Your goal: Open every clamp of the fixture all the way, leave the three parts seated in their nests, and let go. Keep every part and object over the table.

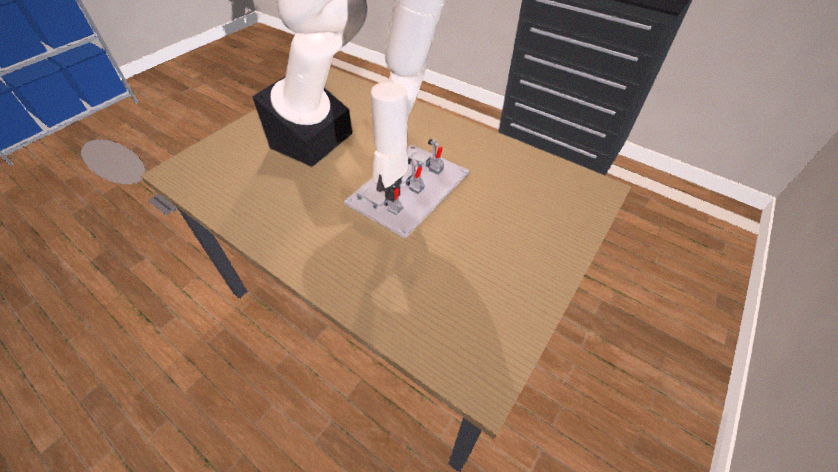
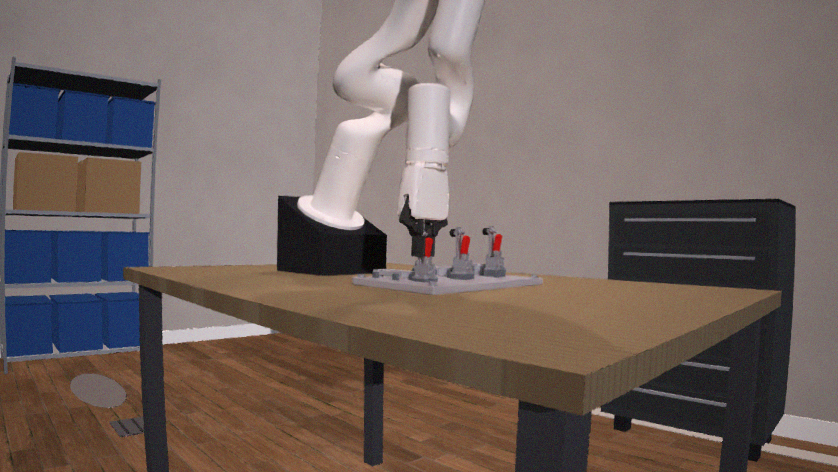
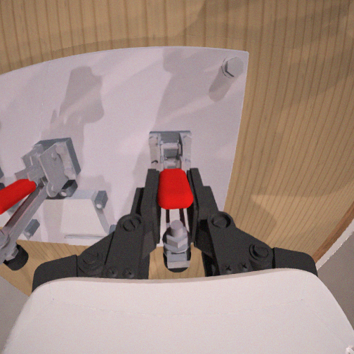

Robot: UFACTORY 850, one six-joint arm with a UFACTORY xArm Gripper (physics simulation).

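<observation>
The pale fixture plate [image 1: 433, 196] [image 2: 404, 285] [image 3: 125, 90] lies on the table and bears three toggle clamps with red handles. My gripper [image 1: 393, 191] [image 2: 423, 248] [image 3: 172, 185] points down and is shut on the red handle [image 3: 175, 195] of the near clamp [image 1: 395, 206] [image 2: 424, 269]. That clamp's bolt tip [image 3: 176, 242] stands raised between the fingers. The middle clamp [image 1: 416, 183] [image 2: 461, 266] [image 3: 54, 167] and the far clamp [image 1: 436, 164] [image 2: 494, 265] stand with handles and arms up. The parts are too small or hidden to tell apart surely; one nest area [image 3: 75, 215] shows beside the middle clamp.
The robot's black base block [image 1: 299, 137] [image 2: 328, 249] stands behind the fixture on the wooden table [image 1: 498, 257] [image 2: 469, 328]. A bolt head [image 3: 232, 67] stands at the plate's corner. A dark drawer cabinet [image 1: 577, 76] [image 2: 691, 237] and a shelf rack [image 2: 155, 146] stand beyond the table.
</observation>
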